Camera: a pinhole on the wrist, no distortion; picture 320 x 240 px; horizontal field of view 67.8 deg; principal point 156.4 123.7 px. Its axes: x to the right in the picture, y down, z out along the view. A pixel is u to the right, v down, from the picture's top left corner.
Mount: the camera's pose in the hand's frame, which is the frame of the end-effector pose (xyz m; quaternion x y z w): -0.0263 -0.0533 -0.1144 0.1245 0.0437 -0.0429 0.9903
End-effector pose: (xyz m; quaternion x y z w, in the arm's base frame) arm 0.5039 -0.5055 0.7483 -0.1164 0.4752 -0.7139 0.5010
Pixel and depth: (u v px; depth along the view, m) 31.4 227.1 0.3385
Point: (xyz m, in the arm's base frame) 0.7613 -0.5208 0.9235
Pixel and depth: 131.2 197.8 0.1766
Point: 0.5359 -0.5219 0.8278
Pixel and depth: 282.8 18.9 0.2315
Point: 0.3694 -0.6215 0.9278
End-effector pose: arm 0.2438 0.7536 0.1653 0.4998 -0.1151 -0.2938 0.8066
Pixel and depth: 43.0 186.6 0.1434
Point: 0.1439 0.7554 0.1512
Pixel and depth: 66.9 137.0 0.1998
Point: 0.1024 0.7096 0.1403
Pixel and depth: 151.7 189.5 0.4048
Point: 0.0872 0.5095 0.2684
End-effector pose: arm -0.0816 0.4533 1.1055 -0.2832 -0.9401 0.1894 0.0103
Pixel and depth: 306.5 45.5 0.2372
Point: -0.3084 0.3433 1.0906
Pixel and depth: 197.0 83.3 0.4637
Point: -0.3202 0.1959 0.9051
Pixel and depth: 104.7 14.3 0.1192
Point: -0.1107 0.3280 1.1677
